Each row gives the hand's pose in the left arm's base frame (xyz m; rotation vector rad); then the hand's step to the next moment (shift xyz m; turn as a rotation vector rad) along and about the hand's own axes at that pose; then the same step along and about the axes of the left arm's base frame.
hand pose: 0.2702 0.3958 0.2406 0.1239 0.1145 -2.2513
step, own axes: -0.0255 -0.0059 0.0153 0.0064 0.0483 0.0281
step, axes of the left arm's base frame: 0.0107 0.0213 0.0187 0.0320 -0.0388 0.0251
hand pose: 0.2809 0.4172 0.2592 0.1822 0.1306 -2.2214
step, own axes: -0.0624 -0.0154 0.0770 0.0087 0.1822 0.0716
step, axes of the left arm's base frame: 0.0189 0.0457 0.0873 0.1331 -0.1291 0.0635
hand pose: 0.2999 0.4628 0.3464 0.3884 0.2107 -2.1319
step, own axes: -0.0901 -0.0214 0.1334 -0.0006 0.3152 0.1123
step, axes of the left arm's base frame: 0.0031 0.0425 0.1567 0.2406 -0.2077 0.1046
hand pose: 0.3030 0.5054 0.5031 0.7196 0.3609 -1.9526
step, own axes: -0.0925 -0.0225 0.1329 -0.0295 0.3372 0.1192
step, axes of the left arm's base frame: -0.0324 0.0051 0.1602 0.2675 -0.2014 0.1291
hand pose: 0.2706 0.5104 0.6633 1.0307 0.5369 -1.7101
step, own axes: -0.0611 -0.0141 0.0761 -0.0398 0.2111 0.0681
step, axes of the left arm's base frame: -0.0352 -0.0194 0.0900 0.1723 -0.1097 0.0952
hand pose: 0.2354 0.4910 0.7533 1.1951 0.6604 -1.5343
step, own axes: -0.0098 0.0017 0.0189 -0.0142 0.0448 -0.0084
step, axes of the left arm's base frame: -0.0054 -0.0131 0.0160 0.0444 -0.0012 0.0174
